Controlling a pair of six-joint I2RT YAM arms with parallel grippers.
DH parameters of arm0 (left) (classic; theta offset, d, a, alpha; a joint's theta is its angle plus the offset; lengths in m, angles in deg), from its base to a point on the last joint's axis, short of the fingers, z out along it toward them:
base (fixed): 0 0 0 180
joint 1: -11.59 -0.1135 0.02 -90
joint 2: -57.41 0 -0.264 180
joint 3: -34.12 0 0.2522 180
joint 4: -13.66 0 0.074 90
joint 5: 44.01 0 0 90
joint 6: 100.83 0.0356 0 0
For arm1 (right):
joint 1: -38.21 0.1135 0.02 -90
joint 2: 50 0 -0.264 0
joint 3: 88.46 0 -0.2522 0
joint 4: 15.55 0 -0.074 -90
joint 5: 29.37 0 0 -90
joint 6: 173.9 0.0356 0 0
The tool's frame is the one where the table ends.
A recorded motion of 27 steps. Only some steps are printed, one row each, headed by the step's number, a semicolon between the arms.
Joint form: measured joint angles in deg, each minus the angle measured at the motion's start. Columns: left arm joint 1, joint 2, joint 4, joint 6, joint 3, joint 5; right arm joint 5, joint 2, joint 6, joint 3, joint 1, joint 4.
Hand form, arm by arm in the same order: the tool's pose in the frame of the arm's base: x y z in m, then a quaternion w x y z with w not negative. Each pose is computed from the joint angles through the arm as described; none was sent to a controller.
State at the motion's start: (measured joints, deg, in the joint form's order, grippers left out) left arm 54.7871 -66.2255 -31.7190 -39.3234 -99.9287 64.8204; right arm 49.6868 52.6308 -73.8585 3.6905 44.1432 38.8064
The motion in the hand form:
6: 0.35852 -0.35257 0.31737 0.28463 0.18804 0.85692 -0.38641; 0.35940 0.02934 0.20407 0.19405 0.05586 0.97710 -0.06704
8: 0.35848 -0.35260 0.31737 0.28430 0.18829 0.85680 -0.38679; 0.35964 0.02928 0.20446 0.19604 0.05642 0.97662 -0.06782
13: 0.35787 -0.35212 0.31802 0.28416 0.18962 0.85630 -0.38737; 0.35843 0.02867 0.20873 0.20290 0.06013 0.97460 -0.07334
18: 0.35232 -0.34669 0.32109 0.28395 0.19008 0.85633 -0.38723; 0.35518 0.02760 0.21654 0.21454 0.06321 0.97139 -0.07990
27: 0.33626 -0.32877 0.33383 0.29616 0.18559 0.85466 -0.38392; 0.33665 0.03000 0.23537 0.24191 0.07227 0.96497 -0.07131
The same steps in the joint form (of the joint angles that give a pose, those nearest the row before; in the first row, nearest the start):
6: 0.00 0.00 0.20 0.02 0.02 0.22; 0.04 -0.02 0.20 0.28 -0.20 -0.57
8: 0.00 0.00 0.20 0.02 0.02 0.28; -0.09 -0.07 0.22 0.29 -0.20 -0.74
13: 0.00 0.20 0.20 0.13 0.20 0.42; -0.90 -0.79 0.44 0.30 -0.20 -0.74
18: -0.02 2.27 0.61 0.20 2.73 0.46; -1.88 -2.30 0.46 0.55 -0.22 -0.74
27: -0.20 8.57 2.05 0.24 9.55 -0.63; -1.92 -8.04 1.92 3.30 0.50 -0.85

